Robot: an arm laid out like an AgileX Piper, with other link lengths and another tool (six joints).
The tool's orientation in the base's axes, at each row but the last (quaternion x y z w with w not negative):
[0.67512 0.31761 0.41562 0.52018]
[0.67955 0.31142 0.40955 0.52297]
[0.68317 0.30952 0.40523 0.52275]
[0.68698 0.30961 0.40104 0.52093]
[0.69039 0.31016 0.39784 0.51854]
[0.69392 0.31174 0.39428 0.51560]
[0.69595 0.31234 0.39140 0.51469]
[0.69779 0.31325 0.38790 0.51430]
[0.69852 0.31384 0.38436 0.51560]
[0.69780 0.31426 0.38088 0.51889]
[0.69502 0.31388 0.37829 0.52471]
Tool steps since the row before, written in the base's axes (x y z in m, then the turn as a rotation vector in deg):
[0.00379 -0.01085 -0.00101 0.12 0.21 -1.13]
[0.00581 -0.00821 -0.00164 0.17 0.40 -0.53]
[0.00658 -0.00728 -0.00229 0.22 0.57 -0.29]
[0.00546 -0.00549 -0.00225 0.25 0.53 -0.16]
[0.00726 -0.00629 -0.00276 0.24 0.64 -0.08]
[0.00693 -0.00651 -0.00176 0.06 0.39 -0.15]
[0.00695 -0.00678 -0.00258 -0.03 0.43 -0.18]
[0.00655 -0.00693 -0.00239 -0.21 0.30 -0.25]
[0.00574 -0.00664 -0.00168 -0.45 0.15 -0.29]
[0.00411 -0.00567 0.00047 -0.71 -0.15 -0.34]
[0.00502 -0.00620 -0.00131 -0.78 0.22 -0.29]
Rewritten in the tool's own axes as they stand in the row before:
[-0.00786 0.00180 0.00825 -0.03 -1.15 0.14]
[-0.00464 0.00051 0.00906 0.30 -0.62 0.03]
[-0.00353 -0.00031 0.00943 0.52 -0.43 -0.03]
[-0.00249 -0.00067 0.00764 0.53 -0.29 -0.01]
[-0.00235 -0.00085 0.00968 0.64 -0.25 -0.08]
[-0.00243 0.00027 0.00935 0.32 -0.25 -0.11]
[-0.00279 -0.00039 0.00964 0.31 -0.29 -0.20]
[-0.00302 -0.00014 0.00935 0.09 -0.33 -0.28]
[-0.00299 0.00043 0.00841 -0.17 -0.34 -0.41]
[-0.00253 0.00213 0.00619 -0.56 -0.32 -0.48]
[-0.00283 0.00050 0.00756 -0.28 -0.37 -0.73]

